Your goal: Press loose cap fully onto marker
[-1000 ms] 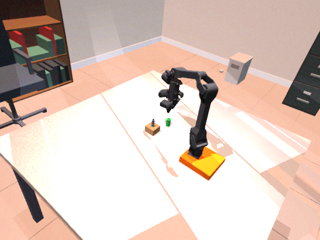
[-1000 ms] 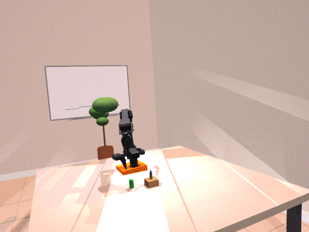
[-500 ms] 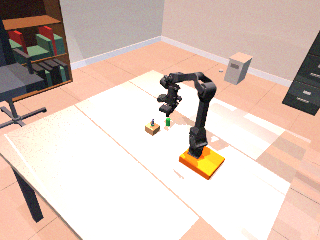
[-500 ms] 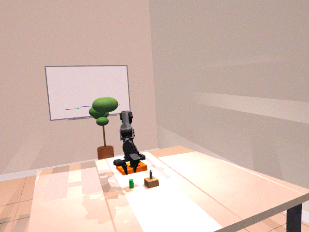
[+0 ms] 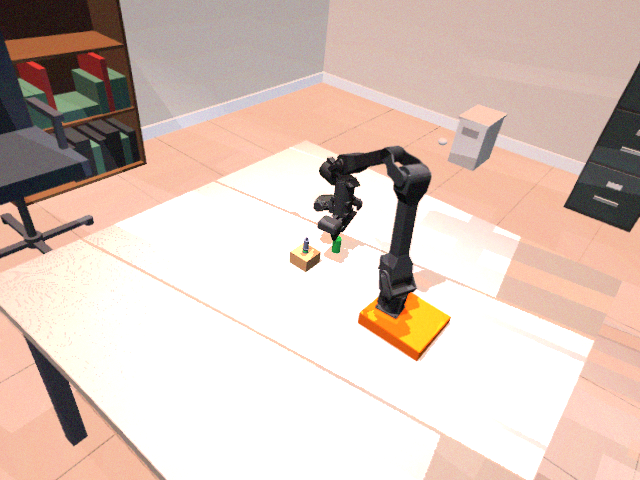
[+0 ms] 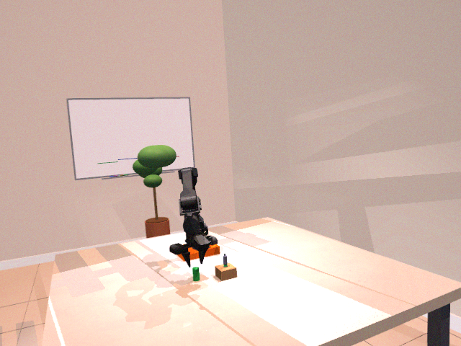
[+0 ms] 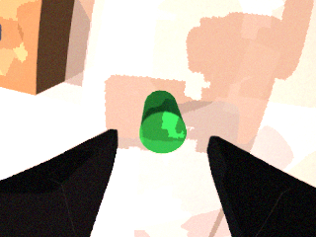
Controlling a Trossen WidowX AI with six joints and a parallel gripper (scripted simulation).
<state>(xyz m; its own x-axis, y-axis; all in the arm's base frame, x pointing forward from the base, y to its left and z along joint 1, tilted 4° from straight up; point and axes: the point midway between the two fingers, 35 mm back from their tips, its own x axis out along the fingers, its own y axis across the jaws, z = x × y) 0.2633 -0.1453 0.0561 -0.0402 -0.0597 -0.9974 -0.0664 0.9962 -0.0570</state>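
The green cap is 30 mm below my gripper tip. Round my gripper tip: tan holder block: 40 mm ahead, 110 mm to the left, 40 mm below.
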